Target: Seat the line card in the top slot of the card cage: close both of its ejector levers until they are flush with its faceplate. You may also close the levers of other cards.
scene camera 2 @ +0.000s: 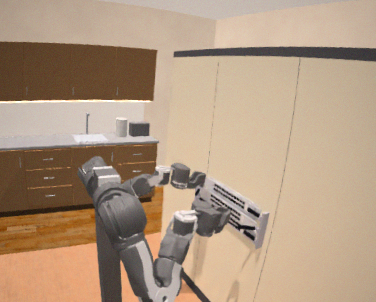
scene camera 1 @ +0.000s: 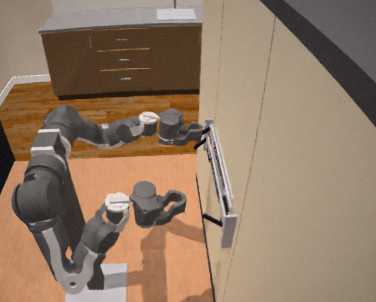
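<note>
The card cage (scene camera 1: 227, 235) (scene camera 2: 264, 225) is mounted on the beige wall. Its top line card (scene camera 2: 229, 195) has a right lever (scene camera 2: 254, 212) that lies along the faceplate. At the card's far left end, a black lever (scene camera 1: 206, 130) sticks out beside the left gripper's fingertips. A second far-end lever (scene camera 1: 200, 144) sticks out below it. The lower card's near-end lever (scene camera 1: 212, 219) (scene camera 2: 246, 227) also sticks out. My left gripper (scene camera 1: 201, 132) (scene camera 2: 202, 178) is shut and empty at the cage's far end; contact is unclear. My right gripper (scene camera 1: 183, 198) (scene camera 2: 227, 215) is shut and empty, away from the cage.
The tall beige wall (scene camera 1: 300, 150) (scene camera 2: 325, 150) stands behind and around the cage. A brown kitchen counter (scene camera 1: 125, 60) (scene camera 2: 35, 175) with a sink (scene camera 1: 176, 14) (scene camera 2: 90, 138) stands at the back. In scene camera 2, the right gripper overlaps part of the cage.
</note>
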